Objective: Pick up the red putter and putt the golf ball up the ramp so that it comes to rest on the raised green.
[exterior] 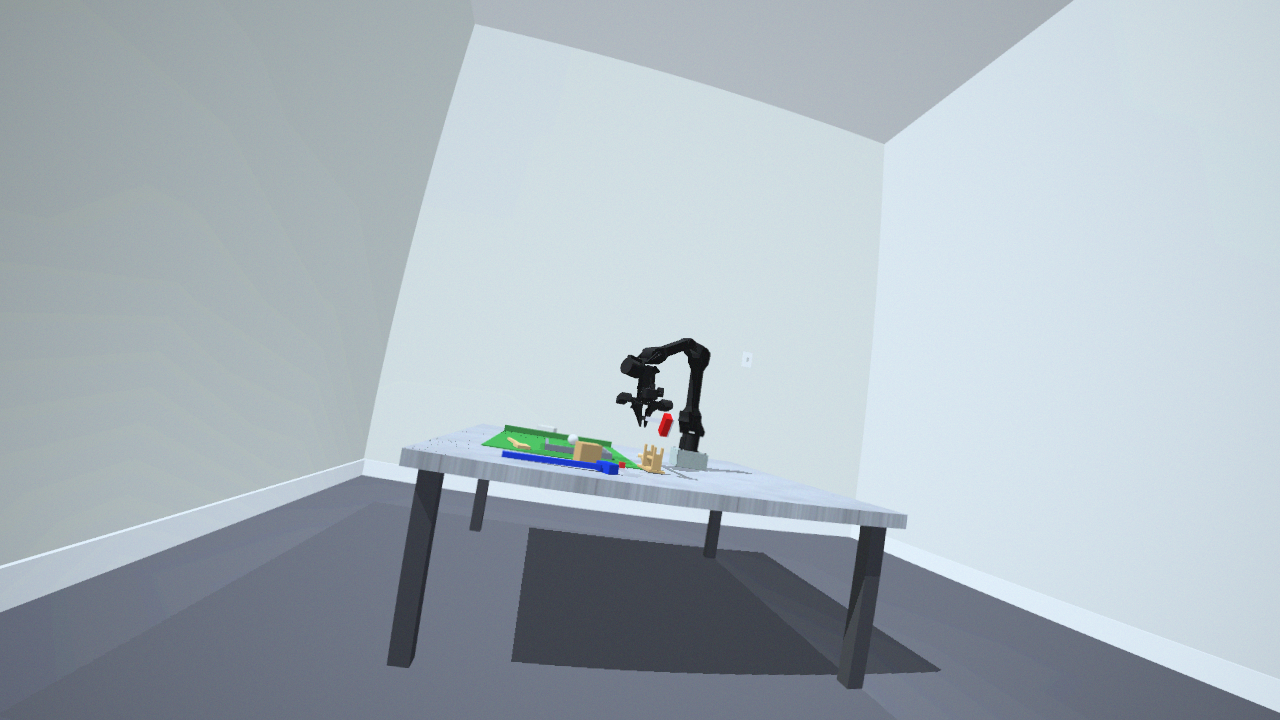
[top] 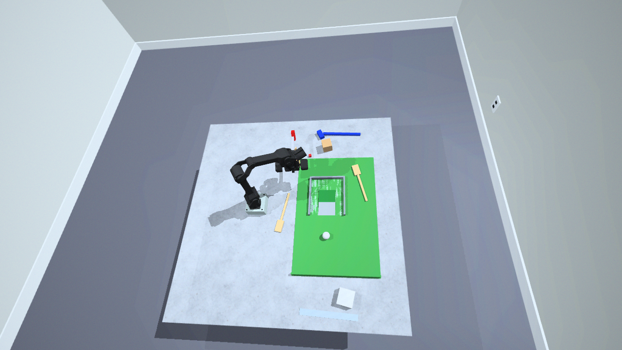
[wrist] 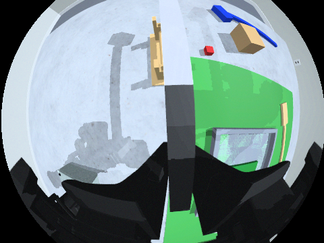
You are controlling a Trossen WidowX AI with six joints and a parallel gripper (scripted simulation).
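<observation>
Now: gripper tip 10 mm past the red putter, 110 mm to the right of it and 20 mm below it. The rest, counted from my gripper tip: small red cube 80 mm ahead, 150 mm to the left, 120 mm below; then wooden stand 10 mm behind, 130 mm to the left, 90 mm below; then tan cube 200 mm ahead, 210 mm to the left, 100 mm below.
</observation>
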